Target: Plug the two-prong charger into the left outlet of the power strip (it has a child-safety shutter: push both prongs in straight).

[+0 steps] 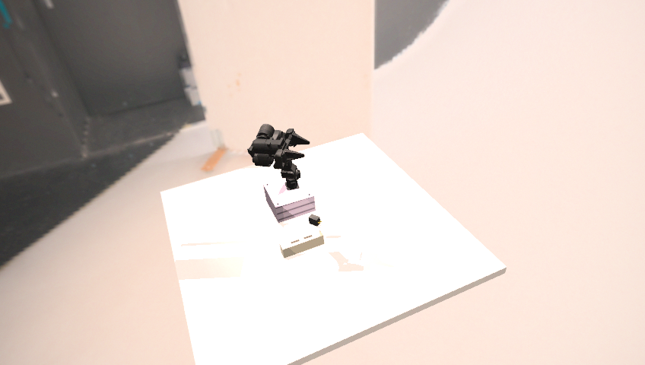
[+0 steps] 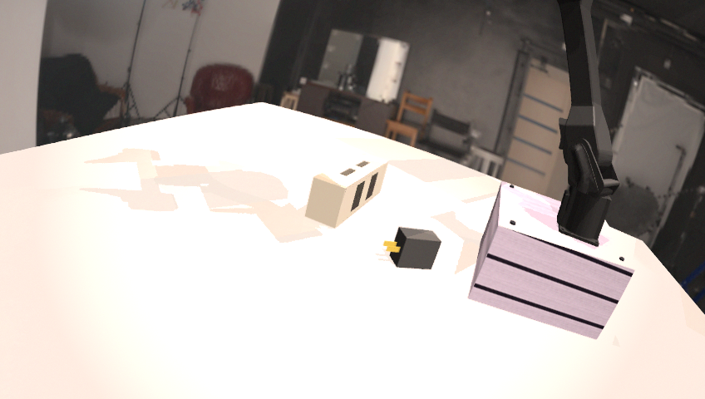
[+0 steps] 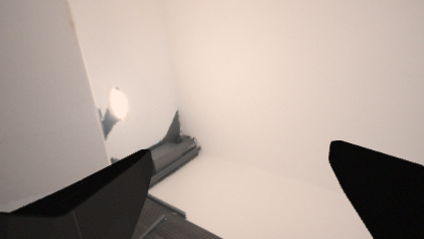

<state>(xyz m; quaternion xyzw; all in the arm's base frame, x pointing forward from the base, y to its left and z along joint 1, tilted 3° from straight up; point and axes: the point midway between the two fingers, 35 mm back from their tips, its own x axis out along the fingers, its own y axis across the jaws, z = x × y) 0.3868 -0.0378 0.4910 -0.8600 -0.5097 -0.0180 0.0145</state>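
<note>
My gripper tip is 21 cm past the black two-prong charger, 6 cm to the right of it and 56 cm above it.
</note>
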